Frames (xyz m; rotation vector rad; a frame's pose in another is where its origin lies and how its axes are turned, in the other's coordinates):
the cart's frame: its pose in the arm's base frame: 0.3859 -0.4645 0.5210 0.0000 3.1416 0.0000
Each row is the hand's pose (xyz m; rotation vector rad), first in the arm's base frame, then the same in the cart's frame.
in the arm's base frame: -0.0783 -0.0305 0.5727 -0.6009 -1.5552 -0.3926
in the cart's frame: 0.4642 0.4340 -0.0517 -0.3879 1.4674 0.5936
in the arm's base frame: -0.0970 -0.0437 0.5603 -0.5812 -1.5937 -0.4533
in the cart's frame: 0.4829 0.4208 -0.0393 -0.4428 1.4237 0.5677
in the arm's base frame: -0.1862 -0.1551 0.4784 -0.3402 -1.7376 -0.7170
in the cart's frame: 0.5721 0.3094 0.0426 -0.6715 1.2656 0.3186
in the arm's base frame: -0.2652 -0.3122 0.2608 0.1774 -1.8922 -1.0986
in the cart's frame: 0.6511 0.1523 0.2602 -0.9672 0.9895 -0.1562
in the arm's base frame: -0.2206 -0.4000 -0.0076 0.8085 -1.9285 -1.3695
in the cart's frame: 0.6065 0.0645 0.5286 -1.1439 0.6941 -0.6753
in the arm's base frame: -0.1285 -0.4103 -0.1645 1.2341 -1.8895 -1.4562
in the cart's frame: 0.5144 0.0542 0.6855 -1.1833 0.5061 -1.0028
